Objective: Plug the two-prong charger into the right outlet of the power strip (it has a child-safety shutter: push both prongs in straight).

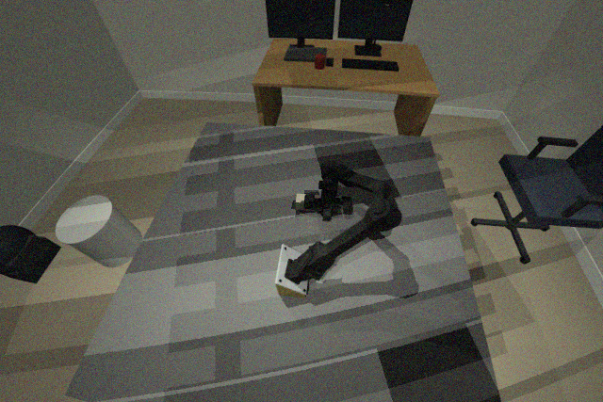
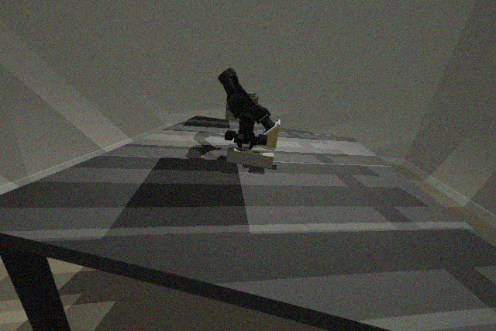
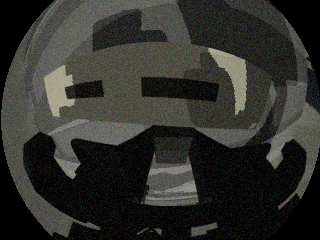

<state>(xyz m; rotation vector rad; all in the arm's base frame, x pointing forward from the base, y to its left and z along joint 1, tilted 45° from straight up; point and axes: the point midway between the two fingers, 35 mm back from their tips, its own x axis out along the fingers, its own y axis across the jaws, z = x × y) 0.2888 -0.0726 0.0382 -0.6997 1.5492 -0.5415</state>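
Right now my gripper tip is 2 cm short of the charger and 1 cm below it.
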